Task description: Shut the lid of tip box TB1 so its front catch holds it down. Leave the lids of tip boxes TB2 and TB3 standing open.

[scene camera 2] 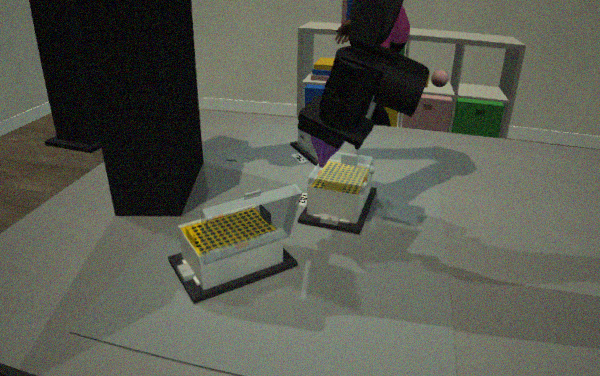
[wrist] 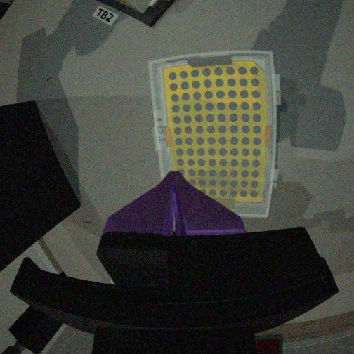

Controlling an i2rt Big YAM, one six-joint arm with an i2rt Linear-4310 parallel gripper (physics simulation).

Labels:
my gripper: scene camera 2; wrist
same spot on clear lid: [wrist: 215, 118] = [scene camera 2: 345, 163]
same spot on my gripper: [scene camera 2: 325, 144] = [wrist: 171, 201]

